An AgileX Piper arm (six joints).
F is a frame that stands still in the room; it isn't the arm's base.
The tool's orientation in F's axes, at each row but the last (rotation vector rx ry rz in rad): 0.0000 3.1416 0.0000; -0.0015 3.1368 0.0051; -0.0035 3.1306 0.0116; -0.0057 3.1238 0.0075; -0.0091 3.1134 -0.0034; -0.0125 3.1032 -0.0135; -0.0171 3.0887 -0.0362; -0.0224 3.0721 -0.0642
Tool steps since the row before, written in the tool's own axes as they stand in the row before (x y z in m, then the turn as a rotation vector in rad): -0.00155 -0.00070 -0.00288 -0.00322 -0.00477 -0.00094; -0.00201 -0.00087 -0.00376 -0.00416 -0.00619 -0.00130; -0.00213 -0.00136 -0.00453 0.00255 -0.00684 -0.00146; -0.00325 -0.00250 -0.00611 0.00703 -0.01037 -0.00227; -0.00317 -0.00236 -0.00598 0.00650 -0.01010 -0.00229; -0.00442 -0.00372 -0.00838 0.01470 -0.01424 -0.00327; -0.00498 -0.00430 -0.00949 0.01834 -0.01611 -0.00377; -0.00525 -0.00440 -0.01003 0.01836 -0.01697 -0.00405
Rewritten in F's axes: 0.00155 -0.00070 0.00288 0.00322 -0.00477 0.00094; 0.00199 -0.00088 0.00377 0.00416 -0.00619 0.00130; 0.00208 -0.00139 0.00454 -0.00255 -0.00686 0.00138; 0.00315 -0.00252 0.00615 -0.00703 -0.01041 0.00210; 0.00301 -0.00233 0.00607 -0.00650 -0.01013 0.00213; 0.00412 -0.00361 0.00858 -0.01470 -0.01433 0.00283; 0.00452 -0.00402 0.00984 -0.01834 -0.01623 0.00318; 0.00460 -0.00390 0.01054 -0.01837 -0.01708 0.00350
